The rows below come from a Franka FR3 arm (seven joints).
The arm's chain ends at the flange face. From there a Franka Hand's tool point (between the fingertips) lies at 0.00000 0.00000 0.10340 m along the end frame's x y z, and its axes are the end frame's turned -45 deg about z.
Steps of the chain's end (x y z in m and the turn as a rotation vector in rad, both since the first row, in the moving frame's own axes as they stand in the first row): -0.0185, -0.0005, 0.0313, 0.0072, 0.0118, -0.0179; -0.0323, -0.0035, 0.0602, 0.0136, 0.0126, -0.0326; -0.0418, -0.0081, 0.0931, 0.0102, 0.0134, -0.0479
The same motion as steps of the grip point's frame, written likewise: -0.0113, -0.0131, 0.0313, -0.0033, 0.0134, -0.0179; -0.0185, -0.0254, 0.0602, 0.0007, 0.0185, -0.0326; -0.0221, -0.0351, 0.0931, -0.0023, 0.0167, -0.0479
